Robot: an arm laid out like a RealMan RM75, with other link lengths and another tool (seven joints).
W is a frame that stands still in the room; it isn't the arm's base.
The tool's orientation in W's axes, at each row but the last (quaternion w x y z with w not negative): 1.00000 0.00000 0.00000 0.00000; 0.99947 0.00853 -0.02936 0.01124; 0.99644 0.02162 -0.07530 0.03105; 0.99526 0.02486 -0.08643 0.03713; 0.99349 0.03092 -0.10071 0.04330
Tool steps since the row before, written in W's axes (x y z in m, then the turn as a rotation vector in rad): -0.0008 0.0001 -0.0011 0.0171 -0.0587 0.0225; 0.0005 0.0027 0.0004 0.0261 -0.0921 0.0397; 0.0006 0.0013 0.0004 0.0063 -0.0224 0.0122; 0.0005 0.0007 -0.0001 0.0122 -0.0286 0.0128; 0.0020 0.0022 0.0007 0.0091 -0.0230 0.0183
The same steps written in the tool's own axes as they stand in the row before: -0.0008 0.0001 -0.0011 0.0171 -0.0587 0.0225; 0.0006 0.0027 0.0003 0.0264 -0.0920 0.0397; 0.0007 0.0013 0.0002 0.0068 -0.0223 0.0122; 0.0005 0.0007 -0.0002 0.0122 -0.0289 0.0121; 0.0023 0.0020 0.0001 0.0108 -0.0227 0.0177
